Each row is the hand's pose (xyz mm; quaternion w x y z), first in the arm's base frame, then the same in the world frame.
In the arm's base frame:
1: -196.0 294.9 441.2 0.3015 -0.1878 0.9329 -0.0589
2: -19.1 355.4 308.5 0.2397 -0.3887 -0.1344 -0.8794
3: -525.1 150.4 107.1 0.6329 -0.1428 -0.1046 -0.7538
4: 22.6 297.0 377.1 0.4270 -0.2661 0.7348 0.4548
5: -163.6 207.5 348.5 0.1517 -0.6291 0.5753 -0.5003
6: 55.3 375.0 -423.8 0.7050 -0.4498 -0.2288 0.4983
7: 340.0 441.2 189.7 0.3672 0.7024 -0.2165 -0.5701
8: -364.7 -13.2 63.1 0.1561 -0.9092 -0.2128 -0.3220
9: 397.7 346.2 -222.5 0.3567 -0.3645 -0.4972 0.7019
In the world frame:
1: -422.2 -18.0 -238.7 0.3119 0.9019 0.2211 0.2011
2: -377.2 -183.1 -391.3 0.5042 -0.1838 -0.7061 0.4620
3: 25.4 166.1 -157.7 0.4798 -0.4157 -0.3510 0.6883
4: -453.0 -133.9 -432.4 0.7340 0.6768 -0.0425 0.0374
5: -345.5 18.4 -339.0 0.0879 0.5880 0.8036 -0.0268
6: 258.3 -422.7 -675.5 0.6686 0.0175 -0.0993 -0.7367
7: -420.8 -447.6 -671.6 0.8395 -0.2413 0.3757 0.3097
8: 10.4 223.3 -383.3 0.1916 -0.1193 0.8392 -0.4948
9: -62.7 -498.7 -898.5 0.6812 -0.4219 -0.2245 -0.5546

